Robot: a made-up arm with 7 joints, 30 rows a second.
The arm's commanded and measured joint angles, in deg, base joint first. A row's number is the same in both.
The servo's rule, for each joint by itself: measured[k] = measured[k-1] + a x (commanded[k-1-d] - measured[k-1]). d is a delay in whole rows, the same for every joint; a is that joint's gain. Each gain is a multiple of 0.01, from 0.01 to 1. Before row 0 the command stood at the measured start. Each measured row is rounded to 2 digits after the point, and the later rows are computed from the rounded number. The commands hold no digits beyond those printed.
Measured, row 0:
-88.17, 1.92, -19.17, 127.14, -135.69, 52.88, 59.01
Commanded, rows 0 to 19:
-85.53, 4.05, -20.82, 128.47, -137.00, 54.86, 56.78
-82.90, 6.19, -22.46, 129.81, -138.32, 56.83, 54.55
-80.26, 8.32, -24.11, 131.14, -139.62, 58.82, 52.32
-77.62, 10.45, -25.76, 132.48, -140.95, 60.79, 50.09
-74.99, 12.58, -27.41, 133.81, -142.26, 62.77, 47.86
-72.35, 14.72, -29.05, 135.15, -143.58, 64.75, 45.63
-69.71, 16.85, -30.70, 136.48, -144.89, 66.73, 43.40
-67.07, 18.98, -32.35, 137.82, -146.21, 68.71, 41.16
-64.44, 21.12, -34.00, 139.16, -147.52, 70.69, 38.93
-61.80, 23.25, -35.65, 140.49, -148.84, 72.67, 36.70
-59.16, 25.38, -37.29, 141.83, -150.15, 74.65, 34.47
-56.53, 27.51, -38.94, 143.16, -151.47, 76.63, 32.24
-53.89, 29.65, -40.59, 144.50, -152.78, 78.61, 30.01
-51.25, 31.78, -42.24, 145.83, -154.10, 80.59, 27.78
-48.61, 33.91, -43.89, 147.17, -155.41, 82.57, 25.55
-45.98, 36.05, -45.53, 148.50, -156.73, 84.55, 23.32
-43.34, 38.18, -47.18, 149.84, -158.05, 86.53, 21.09
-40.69, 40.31, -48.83, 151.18, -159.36, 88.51, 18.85
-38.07, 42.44, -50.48, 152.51, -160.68, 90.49, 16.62
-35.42, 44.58, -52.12, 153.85, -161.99, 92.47, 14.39
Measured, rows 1 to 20:
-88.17, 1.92, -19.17, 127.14, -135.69, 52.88, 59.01
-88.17, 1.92, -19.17, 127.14, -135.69, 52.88, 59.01
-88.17, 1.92, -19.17, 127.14, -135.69, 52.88, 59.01
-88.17, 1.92, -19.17, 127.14, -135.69, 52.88, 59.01
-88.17, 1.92, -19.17, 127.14, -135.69, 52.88, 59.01
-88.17, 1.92, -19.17, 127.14, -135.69, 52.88, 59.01
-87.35, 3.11, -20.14, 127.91, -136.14, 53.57, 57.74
-85.97, 4.83, -21.51, 129.01, -136.88, 54.71, 55.92
-84.20, 6.78, -23.04, 130.25, -137.81, 56.15, 53.87
-82.16, 8.84, -24.64, 131.54, -138.88, 57.77, 51.72
-79.94, 10.93, -26.27, 132.86, -140.03, 59.52, 49.52
-77.59, 13.05, -27.91, 134.19, -141.24, 61.35, 47.30
-75.15, 15.18, -29.56, 135.52, -142.48, 63.23, 45.08
-72.65, 17.31, -31.21, 136.85, -143.75, 65.15, 42.85
-70.10, 19.44, -32.86, 138.19, -145.03, 67.09, 40.62
-67.53, 21.57, -34.51, 139.52, -146.33, 69.04, 38.39
-64.94, 23.70, -36.15, 140.86, -147.63, 71.00, 36.16
-62.33, 25.83, -37.80, 142.19, -148.94, 72.97, 33.93
-59.71, 27.97, -39.45, 143.53, -150.25, 74.94, 31.70
-57.09, 30.10, -41.10, 144.86, -151.56, 76.92, 29.47
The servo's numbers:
d 6
a 0.31 0.56 0.59 0.58 0.34 0.35 0.57

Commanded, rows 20 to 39:
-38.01, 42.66, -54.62, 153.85, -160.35, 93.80, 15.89
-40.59, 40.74, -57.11, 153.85, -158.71, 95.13, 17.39
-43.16, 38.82, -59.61, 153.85, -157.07, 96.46, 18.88
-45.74, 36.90, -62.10, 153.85, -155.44, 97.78, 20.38
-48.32, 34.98, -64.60, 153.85, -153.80, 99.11, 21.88
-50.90, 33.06, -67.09, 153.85, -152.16, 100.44, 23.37
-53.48, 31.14, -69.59, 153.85, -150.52, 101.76, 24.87
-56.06, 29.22, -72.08, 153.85, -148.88, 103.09, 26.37
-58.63, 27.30, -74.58, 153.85, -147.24, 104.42, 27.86
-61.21, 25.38, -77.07, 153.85, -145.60, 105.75, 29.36
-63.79, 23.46, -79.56, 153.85, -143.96, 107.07, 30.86
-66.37, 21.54, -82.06, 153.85, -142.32, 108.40, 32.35
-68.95, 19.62, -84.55, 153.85, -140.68, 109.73, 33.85
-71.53, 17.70, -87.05, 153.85, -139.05, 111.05, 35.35
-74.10, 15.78, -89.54, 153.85, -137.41, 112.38, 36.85
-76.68, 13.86, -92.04, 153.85, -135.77, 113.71, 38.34
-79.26, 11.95, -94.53, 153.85, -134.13, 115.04, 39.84
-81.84, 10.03, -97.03, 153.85, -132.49, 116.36, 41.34
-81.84, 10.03, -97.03, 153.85, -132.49, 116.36, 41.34
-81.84, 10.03, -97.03, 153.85, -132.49, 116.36, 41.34
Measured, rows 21 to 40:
-54.46, 32.23, -42.75, 146.20, -152.87, 78.90, 27.24
-51.83, 34.37, -44.39, 147.53, -154.18, 80.88, 25.01
-49.20, 36.50, -46.04, 148.87, -155.50, 82.86, 22.78
-46.56, 38.63, -47.69, 150.21, -156.81, 84.84, 20.54
-43.93, 40.76, -49.34, 151.54, -158.13, 86.82, 18.31
-41.29, 42.90, -50.98, 152.88, -159.44, 88.80, 16.08
-40.27, 42.77, -53.13, 153.44, -159.75, 90.55, 15.97
-40.37, 41.63, -55.48, 153.68, -159.40, 92.15, 16.78
-41.23, 40.06, -57.92, 153.78, -158.61, 93.66, 17.98
-42.63, 38.29, -60.39, 153.82, -157.53, 95.10, 19.35
-44.39, 36.44, -62.87, 153.84, -156.26, 96.50, 20.79
-46.41, 34.55, -65.36, 153.85, -154.87, 97.88, 22.26
-48.60, 32.64, -67.86, 153.85, -153.39, 99.24, 23.75
-50.91, 30.72, -70.35, 153.85, -151.86, 100.59, 25.24
-53.30, 28.80, -72.85, 153.85, -150.29, 101.93, 26.73
-55.75, 26.88, -75.34, 153.85, -148.70, 103.27, 28.23
-58.24, 24.96, -77.83, 153.85, -147.09, 104.60, 29.73
-60.76, 23.04, -80.33, 153.85, -145.47, 105.93, 31.22
-63.30, 21.12, -82.82, 153.85, -143.84, 107.26, 32.72
-65.85, 19.20, -85.32, 153.85, -142.21, 108.59, 34.22

